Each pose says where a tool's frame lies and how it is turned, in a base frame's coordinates. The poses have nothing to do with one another.
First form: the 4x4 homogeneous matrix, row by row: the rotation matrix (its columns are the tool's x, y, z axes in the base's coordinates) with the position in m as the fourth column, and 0 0 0 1 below. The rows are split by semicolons.
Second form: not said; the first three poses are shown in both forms.
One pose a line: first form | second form
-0.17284 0.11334 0.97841 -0.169; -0.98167 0.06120 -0.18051 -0.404; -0.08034 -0.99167 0.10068 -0.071; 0 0 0 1 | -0.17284 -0.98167 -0.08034 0.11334 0.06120 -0.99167 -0.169 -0.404 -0.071
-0.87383 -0.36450 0.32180 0.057; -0.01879 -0.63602 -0.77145 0.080; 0.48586 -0.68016 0.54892 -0.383; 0 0 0 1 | -0.87383 -0.01879 0.48586 -0.36450 -0.63602 -0.68016 0.057 0.080 -0.383
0.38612 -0.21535 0.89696 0.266; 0.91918 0.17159 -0.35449 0.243; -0.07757 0.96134 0.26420 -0.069; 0 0 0 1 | 0.38612 0.91918 -0.07757 -0.21535 0.17159 0.96134 0.266 0.243 -0.069
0.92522 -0.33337 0.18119 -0.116; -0.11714 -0.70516 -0.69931 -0.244; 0.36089 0.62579 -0.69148 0.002; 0 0 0 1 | 0.92522 -0.11714 0.36089 -0.33337 -0.70516 0.62579 -0.116 -0.244 0.002
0.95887 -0.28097 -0.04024 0.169; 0.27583 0.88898 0.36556 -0.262; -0.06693 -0.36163 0.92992 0.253; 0 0 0 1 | 0.95887 0.27583 -0.06693 -0.28097 0.88898 -0.36163 0.169 -0.262 0.253
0.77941 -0.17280 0.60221 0.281; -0.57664 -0.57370 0.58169 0.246; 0.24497 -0.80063 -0.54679 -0.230; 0 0 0 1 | 0.77941 -0.57664 0.24497 -0.17280 -0.57370 -0.80063 0.281 0.246 -0.230
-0.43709 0.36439 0.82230 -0.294; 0.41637 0.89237 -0.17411 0.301; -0.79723 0.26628 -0.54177 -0.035; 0 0 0 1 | -0.43709 0.41637 -0.79723 0.36439 0.89237 0.26628 -0.294 0.301 -0.035
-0.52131 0.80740 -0.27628 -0.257; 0.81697 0.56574 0.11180 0.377; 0.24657 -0.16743 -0.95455 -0.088; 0 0 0 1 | -0.52131 0.81697 0.24657 0.80740 0.56574 -0.16743 -0.257 0.377 -0.088
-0.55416 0.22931 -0.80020 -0.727; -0.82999 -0.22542 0.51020 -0.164; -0.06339 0.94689 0.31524 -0.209; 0 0 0 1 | -0.55416 -0.82999 -0.06339 0.22931 -0.22542 0.94689 -0.727 -0.164 -0.209
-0.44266 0.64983 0.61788 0.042; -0.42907 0.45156 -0.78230 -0.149; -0.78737 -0.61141 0.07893 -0.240; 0 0 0 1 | -0.44266 -0.42907 -0.78737 0.64983 0.45156 -0.61141 0.042 -0.149 -0.240
